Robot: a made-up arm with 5 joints. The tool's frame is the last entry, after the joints.
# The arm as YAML. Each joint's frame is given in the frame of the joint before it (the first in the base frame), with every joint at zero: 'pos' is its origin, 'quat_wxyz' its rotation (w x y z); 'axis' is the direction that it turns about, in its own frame. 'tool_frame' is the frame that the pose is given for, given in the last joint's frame.
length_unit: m
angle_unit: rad
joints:
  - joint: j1
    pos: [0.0, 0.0, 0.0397]
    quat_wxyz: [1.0, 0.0, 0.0, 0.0]
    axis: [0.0, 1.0, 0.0]
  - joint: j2
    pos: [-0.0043, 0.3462, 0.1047]
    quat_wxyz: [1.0, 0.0, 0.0, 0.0]
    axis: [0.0, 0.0, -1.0]
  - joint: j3
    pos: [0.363, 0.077, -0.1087]
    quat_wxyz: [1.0, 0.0, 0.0, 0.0]
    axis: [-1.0, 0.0, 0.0]
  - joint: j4
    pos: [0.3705, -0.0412, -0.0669]
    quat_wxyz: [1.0, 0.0, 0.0, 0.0]
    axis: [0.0, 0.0, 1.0]
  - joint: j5
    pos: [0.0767, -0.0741, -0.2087]
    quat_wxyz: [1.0, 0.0, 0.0, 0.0]
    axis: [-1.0, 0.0, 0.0]
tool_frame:
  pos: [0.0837, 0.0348, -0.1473]
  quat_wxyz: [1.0, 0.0, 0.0, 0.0]
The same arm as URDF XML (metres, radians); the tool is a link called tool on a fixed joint. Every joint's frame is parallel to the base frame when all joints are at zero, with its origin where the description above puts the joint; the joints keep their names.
<robot name="arm">
  <joint name="tool_fixed" type="fixed">
    <parent link="link5"/>
    <child link="tool"/>
    <origin xyz="0.0837 0.0348 -0.1473" rpy="0 0 0"/>
  </joint>
  <joint name="j5" type="continuous">
    <parent link="link4"/>
    <child link="link5"/>
    <origin xyz="0.0767 -0.0741 -0.2087" rpy="0 0 0"/>
    <axis xyz="-1 0 0"/>
  </joint>
  <joint name="j4" type="continuous">
    <parent link="link3"/>
    <child link="link4"/>
    <origin xyz="0.3705 -0.0412 -0.0669" rpy="0 0 0"/>
    <axis xyz="0 0 1"/>
  </joint>
  <joint name="j3" type="continuous">
    <parent link="link2"/>
    <child link="link3"/>
    <origin xyz="0.363 0.077 -0.1087" rpy="0 0 0"/>
    <axis xyz="-1 0 0"/>
  </joint>
  <joint name="j2" type="continuous">
    <parent link="link1"/>
    <child link="link2"/>
    <origin xyz="-0.0043 0.3462 0.1047" rpy="0 0 0"/>
    <axis xyz="0 0 -1"/>
  </joint>
  <joint name="j1" type="continuous">
    <parent link="base_link"/>
    <child link="link1"/>
    <origin xyz="0 0 0.0397" rpy="0 0 0"/>
    <axis xyz="0 1 0"/>
  </joint>
  <link name="base_link"/>
  <link name="link1"/>
  <link name="link2"/>
  <link name="link3"/>
  <link name="link4"/>
  <link name="link5"/>
  <link name="tool"/>
</robot>

